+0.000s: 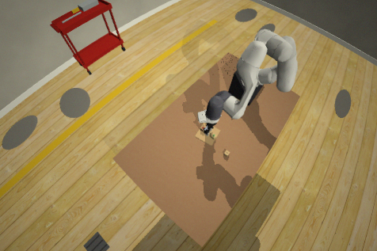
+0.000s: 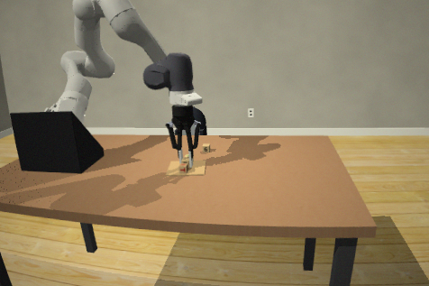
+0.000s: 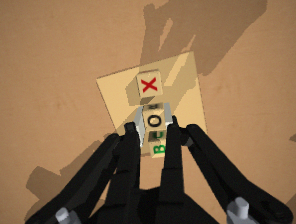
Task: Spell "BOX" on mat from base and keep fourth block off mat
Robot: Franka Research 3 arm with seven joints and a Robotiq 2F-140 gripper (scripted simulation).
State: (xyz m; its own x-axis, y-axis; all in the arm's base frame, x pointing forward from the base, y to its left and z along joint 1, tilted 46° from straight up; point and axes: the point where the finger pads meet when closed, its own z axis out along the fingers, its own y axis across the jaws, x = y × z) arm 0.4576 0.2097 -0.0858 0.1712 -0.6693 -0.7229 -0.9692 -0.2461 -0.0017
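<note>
My hand is 20 mm above the O block. The rest, counted from my hand: tan mat 40 mm below.
</note>
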